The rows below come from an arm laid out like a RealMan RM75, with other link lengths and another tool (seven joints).
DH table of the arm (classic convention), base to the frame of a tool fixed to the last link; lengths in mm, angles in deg. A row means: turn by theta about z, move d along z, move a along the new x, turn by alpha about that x. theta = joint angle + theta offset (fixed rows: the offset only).
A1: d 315.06, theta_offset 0, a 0, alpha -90
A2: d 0, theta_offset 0, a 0, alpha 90
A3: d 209.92, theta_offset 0, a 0, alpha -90
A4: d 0, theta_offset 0, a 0, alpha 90
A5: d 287.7, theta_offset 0, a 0, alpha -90
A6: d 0, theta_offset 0, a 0, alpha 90
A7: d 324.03, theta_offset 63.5, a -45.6, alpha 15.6
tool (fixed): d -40.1, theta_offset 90, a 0, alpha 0
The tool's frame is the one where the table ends.
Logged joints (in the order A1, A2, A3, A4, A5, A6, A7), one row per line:
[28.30 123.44 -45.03 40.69 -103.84 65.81 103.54]
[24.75 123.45 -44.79 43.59 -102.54 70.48 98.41]
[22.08 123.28 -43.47 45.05 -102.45 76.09 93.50]
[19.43 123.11 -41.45 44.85 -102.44 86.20 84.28]
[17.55 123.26 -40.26 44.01 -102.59 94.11 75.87]
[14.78 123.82 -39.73 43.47 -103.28 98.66 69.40]
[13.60 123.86 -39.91 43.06 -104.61 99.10 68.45]
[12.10 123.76 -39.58 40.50 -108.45 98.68 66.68]
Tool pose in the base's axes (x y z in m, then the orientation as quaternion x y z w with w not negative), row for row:
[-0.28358 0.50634 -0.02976 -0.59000 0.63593 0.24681 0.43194]
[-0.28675 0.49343 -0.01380 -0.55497 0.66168 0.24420 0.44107]
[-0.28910 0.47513 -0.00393 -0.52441 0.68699 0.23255 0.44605]
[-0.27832 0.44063 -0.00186 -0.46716 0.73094 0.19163 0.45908]
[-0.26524 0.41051 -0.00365 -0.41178 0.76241 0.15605 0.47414]
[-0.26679 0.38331 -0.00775 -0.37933 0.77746 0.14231 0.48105]
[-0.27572 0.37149 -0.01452 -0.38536 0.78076 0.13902 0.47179]
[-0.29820 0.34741 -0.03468 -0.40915 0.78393 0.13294 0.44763]
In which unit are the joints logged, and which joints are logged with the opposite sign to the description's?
The joints are logged in degrees. Opposite sign: A1, A2, A3, A5, A7.
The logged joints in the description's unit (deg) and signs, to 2 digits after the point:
[-28.30 -123.44 45.03 40.69 103.84 65.81 -103.54]
[-24.75 -123.45 44.79 43.59 102.54 70.48 -98.41]
[-22.08 -123.28 43.47 45.05 102.45 76.09 -93.50]
[-19.43 -123.11 41.45 44.85 102.44 86.20 -84.28]
[-17.55 -123.26 40.26 44.01 102.59 94.11 -75.87]
[-14.78 -123.82 39.73 43.47 103.28 98.66 -69.40]
[-13.60 -123.86 39.91 43.06 104.61 99.10 -68.45]
[-12.10 -123.76 39.58 40.50 108.45 98.68 -66.68]

